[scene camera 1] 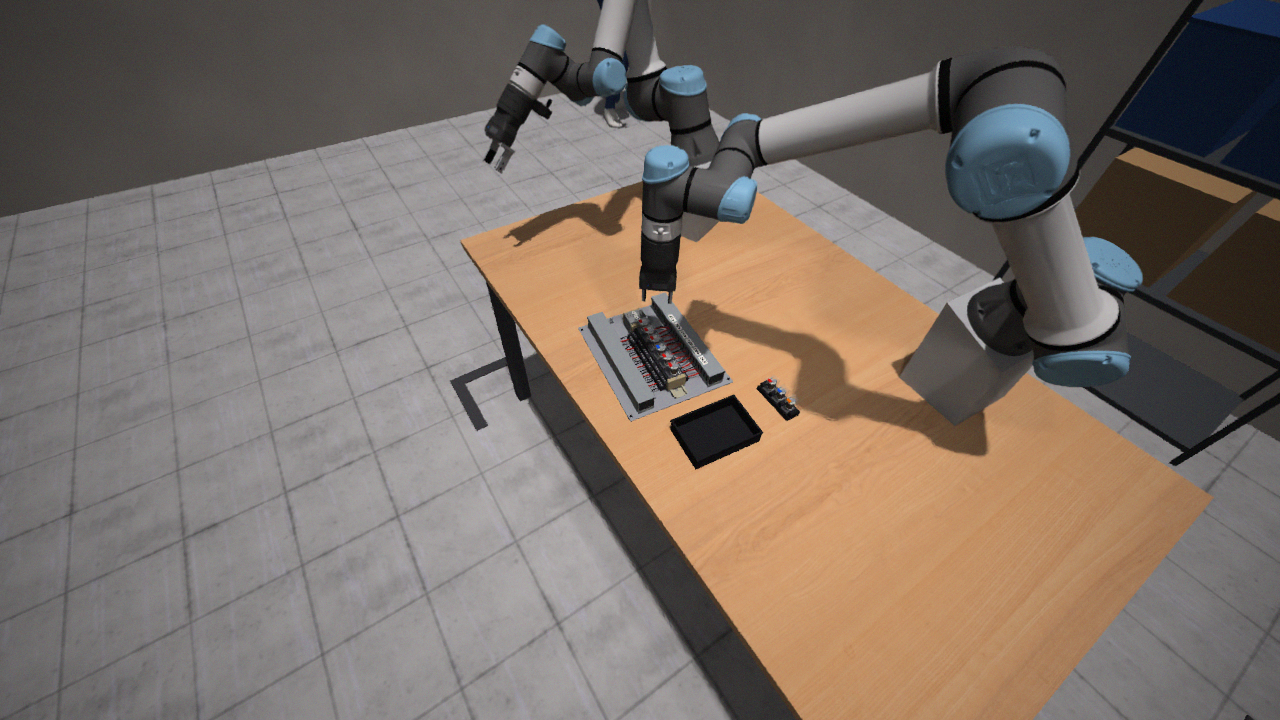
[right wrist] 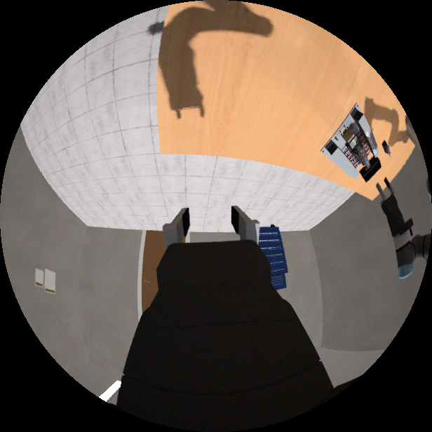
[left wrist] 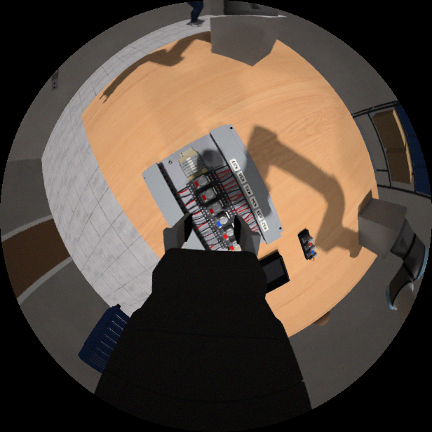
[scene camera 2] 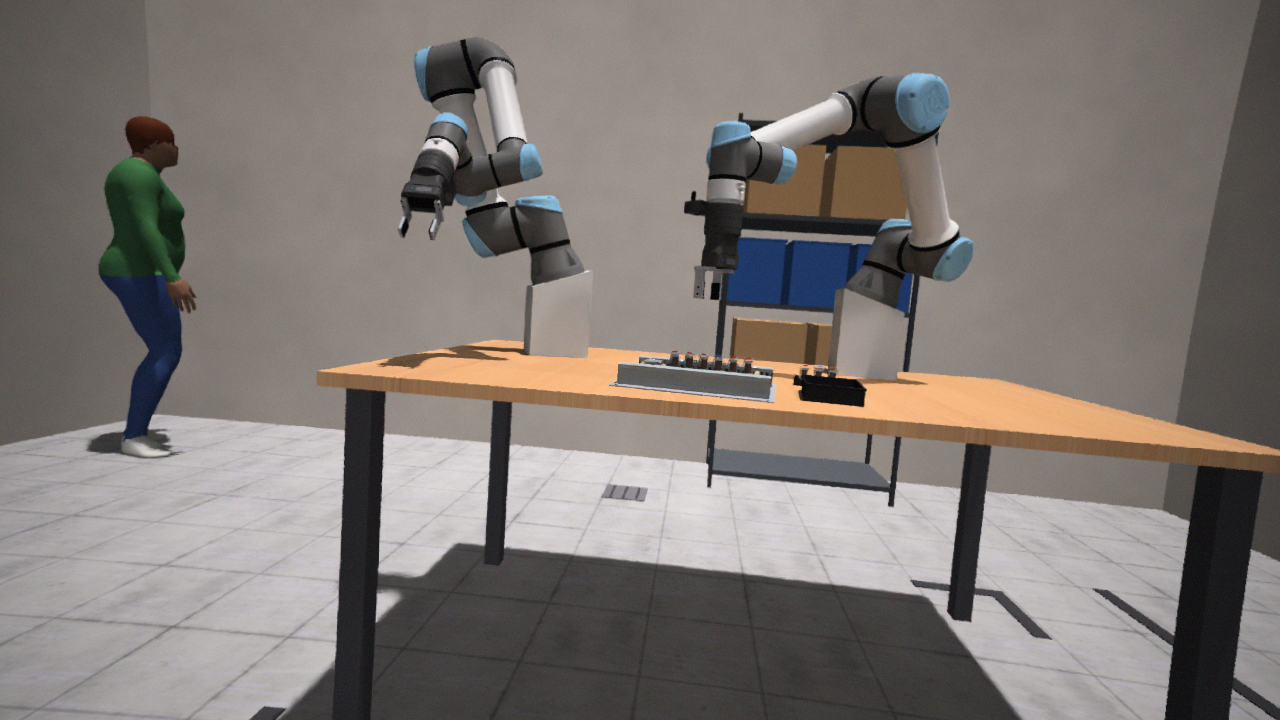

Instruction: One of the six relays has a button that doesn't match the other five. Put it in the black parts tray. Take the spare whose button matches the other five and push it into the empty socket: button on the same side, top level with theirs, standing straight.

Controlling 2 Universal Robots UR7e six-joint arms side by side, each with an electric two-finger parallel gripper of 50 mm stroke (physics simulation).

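Places are measured from the left arm's base along level axes (x ahead, y left, z up), in metres.
Pixels of known places: left gripper, between the fingertips: (scene camera 1: pixel 656 299) (scene camera 2: pixel 707 299); right gripper, between the fingertips: (scene camera 1: pixel 492 166) (scene camera 2: pixel 416 234); left arm's base, origin of its link: (scene camera 1: pixel 1000 322); right arm's base, origin of its link: (scene camera 1: pixel 696 157) (scene camera 2: pixel 558 278).
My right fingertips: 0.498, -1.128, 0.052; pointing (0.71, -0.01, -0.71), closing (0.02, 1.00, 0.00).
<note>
For each thing: its top centre in the pictures, then the offset to it from my right fingertips, as dx, dy, dz. Level surfaces: height alone.
- grey relay panel, centre of its top: (scene camera 2: pixel 693 369) (scene camera 1: pixel 619 353) +0.050, +0.556, -0.224
- black parts tray, centre of its top: (scene camera 2: pixel 832 381) (scene camera 1: pixel 716 426) +0.026, +0.844, -0.231
- wooden table, height of its surface: dz -0.266
A grey relay panel (scene camera 1: pixel 615 362) (scene camera 2: pixel 693 380) (left wrist: pixel 162 195) holds six relays in a row. In the left wrist view five buttons are red; the relay with the blue button (left wrist: pixel 220 223) is fourth from the top. The black parts tray (scene camera 1: pixel 716 433) (scene camera 2: pixel 832 393) (left wrist: pixel 274 273) shows no part inside. Beside it a black holder carries three spares with a red button (left wrist: pixel 310 244), a blue button (left wrist: pixel 312 252) and an orange button (left wrist: pixel 313 259). My left gripper (scene camera 1: pixel 657 297) (scene camera 2: pixel 707 293) (left wrist: pixel 212 222) is open and empty, above the panel. My right gripper (scene camera 1: pixel 495 162) (scene camera 2: pixel 418 232) (right wrist: pixel 210 215) is open and empty, high and far from the panel.
The wooden table (scene camera 1: pixel 895 537) (scene camera 2: pixel 975 411) carries both arm pedestals (scene camera 2: pixel 557 317) (scene camera 2: pixel 866 335). Grey ducts flank the relay row, with red and black wires between. A storage rack (scene camera 2: pixel 823 223) stands behind the table. A person (scene camera 2: pixel 143 214) stands at the left.
</note>
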